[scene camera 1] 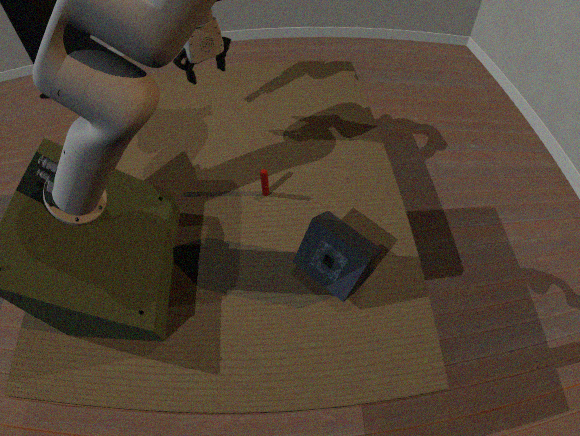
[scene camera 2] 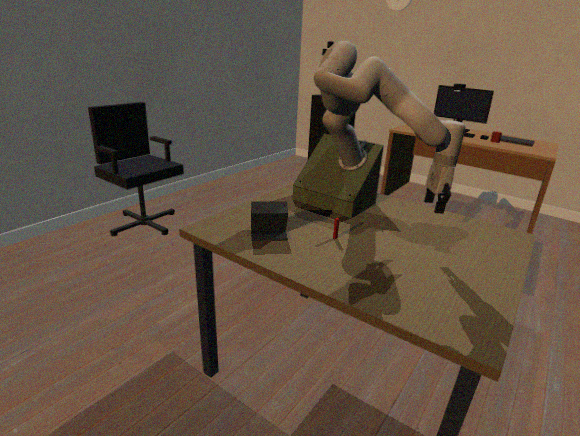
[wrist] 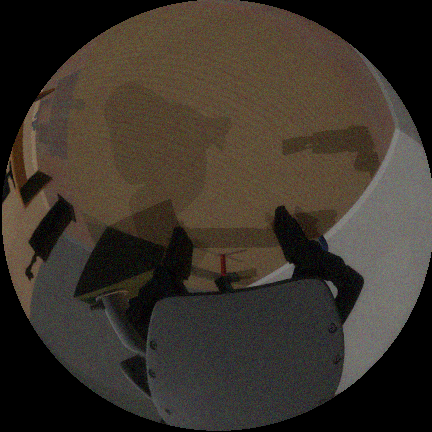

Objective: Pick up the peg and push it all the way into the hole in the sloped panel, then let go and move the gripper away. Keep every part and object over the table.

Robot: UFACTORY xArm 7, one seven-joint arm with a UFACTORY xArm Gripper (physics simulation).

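Places are measured from the arm's base along level axes (x left, y back, z up), in metres.
Pixels of known places: gripper, between the fingertips: [scene camera 1: 207, 75] [scene camera 2: 433, 207] [wrist: 229, 227]; arm's base, origin of its link: [scene camera 1: 75, 195] [scene camera 2: 352, 159] [wrist: 110, 294].
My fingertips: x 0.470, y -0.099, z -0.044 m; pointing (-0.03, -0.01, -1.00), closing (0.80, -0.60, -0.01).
For each thing: its top centre in the pictures, then the offset to it from my fingertips. Level surfaces: height alone.
- red peg, centre of its top: [scene camera 1: 263, 171] [wrist: 223, 274] [scene camera 2: 337, 218] dx -0.248, dy -0.213, dz -0.082 m
- dark block with the sloped panel, centre of its top: [scene camera 1: 341, 237] [scene camera 2: 269, 201] [wrist: 228, 301] dx -0.418, dy -0.395, dz -0.034 m
- wooden table, height of its surface: dz -0.163 m
The red peg [scene camera 1: 265, 183] [scene camera 2: 336, 228] [wrist: 223, 265] stands upright on the table, between the robot's base and the panel block. The dark block with the sloped panel [scene camera 1: 326, 257] [scene camera 2: 269, 220] [wrist: 224, 283] stands on the table; its square hole [scene camera 1: 329, 260] shows in scene camera 1. Scene camera 2 shows the block's back, and the hole is hidden there. My gripper [scene camera 1: 207, 75] [scene camera 2: 434, 204] [wrist: 229, 227] is open and empty. It hangs above the table, well apart from the peg and the block, with its fingers pointing down.
The olive base block [scene camera 1: 100, 260] [scene camera 2: 325, 187] carries the arm at one edge of the wooden table [scene camera 1: 325, 355] [scene camera 2: 425, 260]. Beyond the table stand an office chair [scene camera 2: 137, 165] and a desk [scene camera 2: 500, 157] with a monitor [scene camera 2: 463, 104]. Arm shadows cross the table.
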